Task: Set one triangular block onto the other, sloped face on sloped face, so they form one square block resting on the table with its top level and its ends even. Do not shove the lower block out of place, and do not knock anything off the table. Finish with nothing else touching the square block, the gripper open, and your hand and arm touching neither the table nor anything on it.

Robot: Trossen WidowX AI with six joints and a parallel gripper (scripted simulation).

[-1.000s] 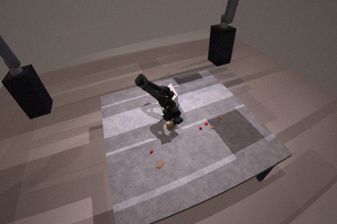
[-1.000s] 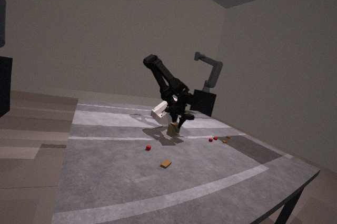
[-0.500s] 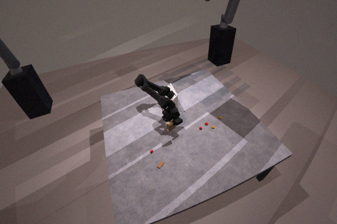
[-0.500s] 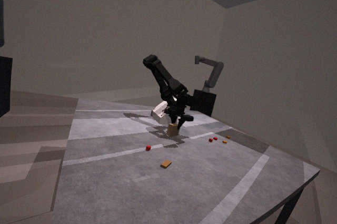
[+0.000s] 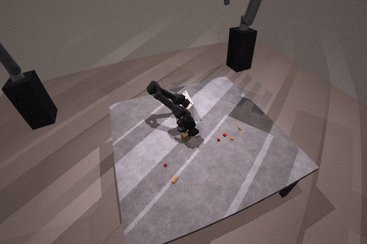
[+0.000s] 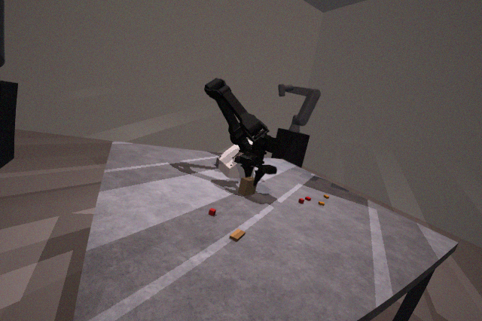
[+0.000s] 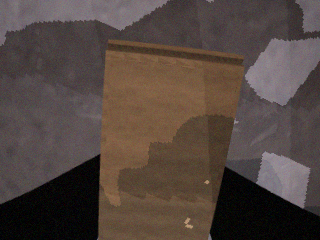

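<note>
My gripper tip is now 10 mm below the tan wooden block. From my gripper tip the other things lie so: flat tan piece 280 mm ahead, 220 mm to the right, 40 mm below.
</note>
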